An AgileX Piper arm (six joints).
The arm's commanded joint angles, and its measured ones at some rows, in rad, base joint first. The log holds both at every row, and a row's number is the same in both.
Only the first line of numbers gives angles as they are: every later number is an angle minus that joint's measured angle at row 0.
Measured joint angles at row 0:
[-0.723 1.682 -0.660 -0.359 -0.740 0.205]
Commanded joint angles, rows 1 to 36:
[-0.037 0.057 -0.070 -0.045 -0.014 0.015]
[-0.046 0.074 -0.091 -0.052 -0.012 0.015]
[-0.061 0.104 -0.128 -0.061 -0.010 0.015]
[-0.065 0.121 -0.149 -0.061 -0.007 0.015]
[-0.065 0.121 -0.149 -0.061 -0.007 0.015]
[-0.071 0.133 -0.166 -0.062 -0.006 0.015]
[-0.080 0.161 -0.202 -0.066 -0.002 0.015]
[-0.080 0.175 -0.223 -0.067 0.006 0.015]
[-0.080 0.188 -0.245 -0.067 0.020 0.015]
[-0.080 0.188 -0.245 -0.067 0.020 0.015]
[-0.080 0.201 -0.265 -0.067 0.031 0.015]
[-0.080 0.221 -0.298 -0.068 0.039 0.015]
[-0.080 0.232 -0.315 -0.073 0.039 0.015]
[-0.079 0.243 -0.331 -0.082 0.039 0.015]
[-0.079 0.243 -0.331 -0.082 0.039 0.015]
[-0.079 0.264 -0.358 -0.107 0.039 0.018]
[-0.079 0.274 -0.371 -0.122 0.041 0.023]
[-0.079 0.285 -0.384 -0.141 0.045 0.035]
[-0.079 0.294 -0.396 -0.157 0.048 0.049]
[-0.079 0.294 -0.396 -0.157 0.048 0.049]
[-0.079 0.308 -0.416 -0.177 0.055 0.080]
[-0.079 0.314 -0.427 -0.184 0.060 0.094]
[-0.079 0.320 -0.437 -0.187 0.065 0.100]
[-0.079 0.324 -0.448 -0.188 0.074 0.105]
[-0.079 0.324 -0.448 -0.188 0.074 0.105]
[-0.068 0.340 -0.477 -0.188 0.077 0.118]
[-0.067 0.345 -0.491 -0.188 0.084 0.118]
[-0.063 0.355 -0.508 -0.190 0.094 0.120]
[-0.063 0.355 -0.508 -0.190 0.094 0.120]
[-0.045 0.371 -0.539 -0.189 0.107 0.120]
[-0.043 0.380 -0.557 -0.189 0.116 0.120]
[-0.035 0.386 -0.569 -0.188 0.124 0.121]
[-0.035 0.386 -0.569 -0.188 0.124 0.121]
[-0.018 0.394 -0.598 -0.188 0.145 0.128]
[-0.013 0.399 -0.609 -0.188 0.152 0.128]
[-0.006 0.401 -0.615 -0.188 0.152 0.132]
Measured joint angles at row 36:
[-0.047 0.390 -0.573 -0.147 0.206 0.126]
